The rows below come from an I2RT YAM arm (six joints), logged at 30 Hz.
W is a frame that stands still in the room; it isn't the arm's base.
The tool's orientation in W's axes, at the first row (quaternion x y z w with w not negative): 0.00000 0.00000 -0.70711 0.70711
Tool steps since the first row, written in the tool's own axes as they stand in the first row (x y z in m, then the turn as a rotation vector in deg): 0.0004 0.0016 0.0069 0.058 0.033 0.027; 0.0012 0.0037 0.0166 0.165 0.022 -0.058; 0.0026 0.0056 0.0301 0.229 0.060 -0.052; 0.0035 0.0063 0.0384 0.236 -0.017 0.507; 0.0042 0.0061 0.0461 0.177 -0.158 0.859; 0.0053 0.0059 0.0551 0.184 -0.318 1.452; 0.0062 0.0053 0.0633 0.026 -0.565 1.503; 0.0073 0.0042 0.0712 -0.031 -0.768 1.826; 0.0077 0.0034 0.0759 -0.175 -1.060 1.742; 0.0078 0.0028 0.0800 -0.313 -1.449 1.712
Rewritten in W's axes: 0.0016 -0.0004 0.0069 0.033 -0.058 0.027; 0.0037 -0.0012 0.0166 0.022 -0.165 -0.058; 0.0056 -0.0026 0.0301 0.060 -0.229 -0.052; 0.0063 -0.0035 0.0384 -0.017 -0.236 0.507; 0.0061 -0.0042 0.0461 -0.158 -0.177 0.859; 0.0059 -0.0053 0.0551 -0.318 -0.184 1.452; 0.0053 -0.0062 0.0633 -0.565 -0.026 1.503; 0.0042 -0.0073 0.0712 -0.768 0.031 1.826; 0.0034 -0.0077 0.0759 -1.060 0.175 1.742; 0.0028 -0.0078 0.0800 -1.449 0.313 1.712
